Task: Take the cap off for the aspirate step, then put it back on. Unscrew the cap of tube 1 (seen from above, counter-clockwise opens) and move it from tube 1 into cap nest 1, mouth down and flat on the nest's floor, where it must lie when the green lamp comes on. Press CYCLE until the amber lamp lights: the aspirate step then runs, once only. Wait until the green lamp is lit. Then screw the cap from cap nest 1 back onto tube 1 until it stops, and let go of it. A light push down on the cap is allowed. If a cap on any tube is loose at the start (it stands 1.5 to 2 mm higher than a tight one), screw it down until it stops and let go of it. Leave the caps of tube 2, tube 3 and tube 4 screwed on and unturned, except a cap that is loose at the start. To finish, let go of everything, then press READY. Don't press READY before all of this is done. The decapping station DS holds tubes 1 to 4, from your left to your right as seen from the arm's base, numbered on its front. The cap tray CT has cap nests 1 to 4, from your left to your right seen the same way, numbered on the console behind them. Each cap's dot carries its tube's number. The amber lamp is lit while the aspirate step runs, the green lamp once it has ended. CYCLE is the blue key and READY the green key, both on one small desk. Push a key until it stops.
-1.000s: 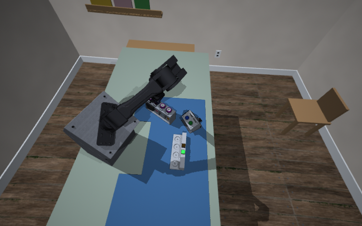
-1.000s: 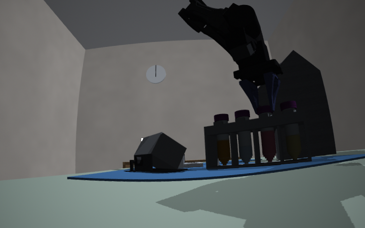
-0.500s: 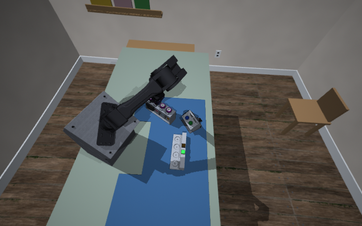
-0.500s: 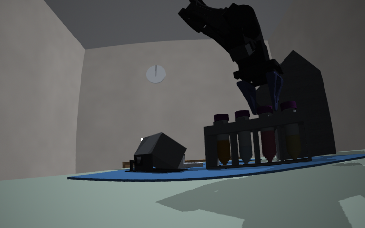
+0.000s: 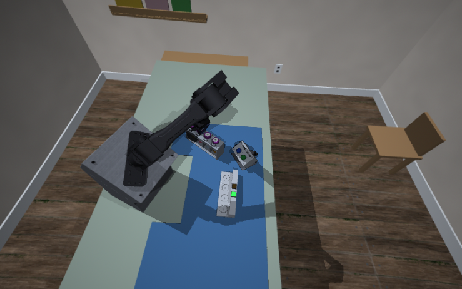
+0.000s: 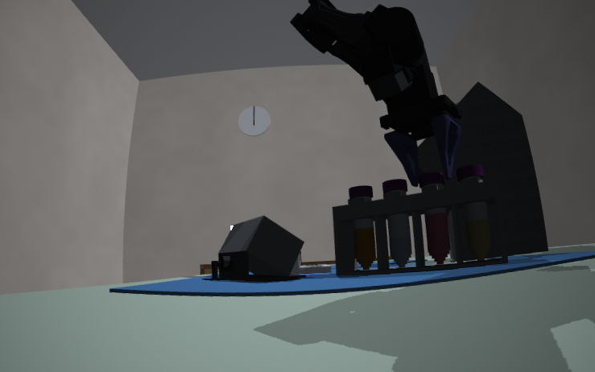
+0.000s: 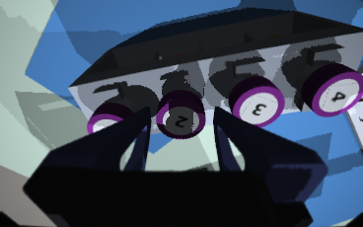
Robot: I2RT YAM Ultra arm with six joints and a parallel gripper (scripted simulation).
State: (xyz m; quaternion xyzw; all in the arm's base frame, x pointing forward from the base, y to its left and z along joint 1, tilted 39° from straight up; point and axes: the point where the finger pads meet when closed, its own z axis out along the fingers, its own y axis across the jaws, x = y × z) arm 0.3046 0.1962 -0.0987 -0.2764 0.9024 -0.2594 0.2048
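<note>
The threaded neck of tube 1 lies 4 cm to the left of my hand and 3 cm behind it. Also, from my hand: green ready key 19 cm ahead, 18 cm to the right, 5 cm below; key desk 19 cm ahead, 16 cm to the right, 7 cm below; blue cycle key 17 cm ahead, 13 cm to the right, 5 cm below.
</note>
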